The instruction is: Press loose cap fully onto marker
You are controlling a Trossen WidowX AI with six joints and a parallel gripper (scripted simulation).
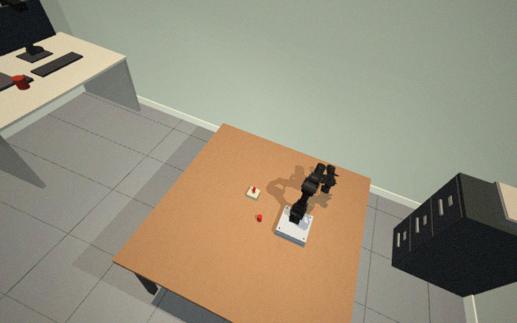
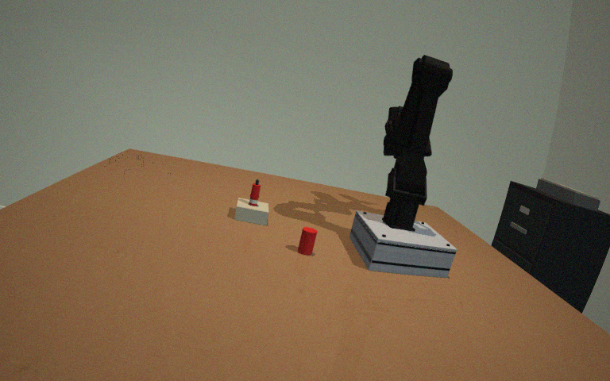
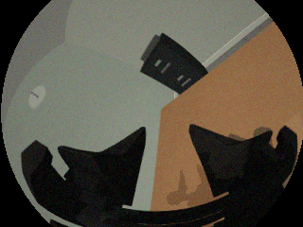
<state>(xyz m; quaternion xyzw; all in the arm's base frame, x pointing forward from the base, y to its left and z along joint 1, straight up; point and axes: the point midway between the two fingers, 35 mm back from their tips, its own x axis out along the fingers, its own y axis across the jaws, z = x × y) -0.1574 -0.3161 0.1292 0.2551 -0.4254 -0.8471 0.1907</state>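
Now: gripper tip 400 mm to the right of the red cap, 400 mm short of it and 160 mm above it. Also, from my gripper tip: holder block (500 mm ahead, 230 mm to the left, 170 mm below).
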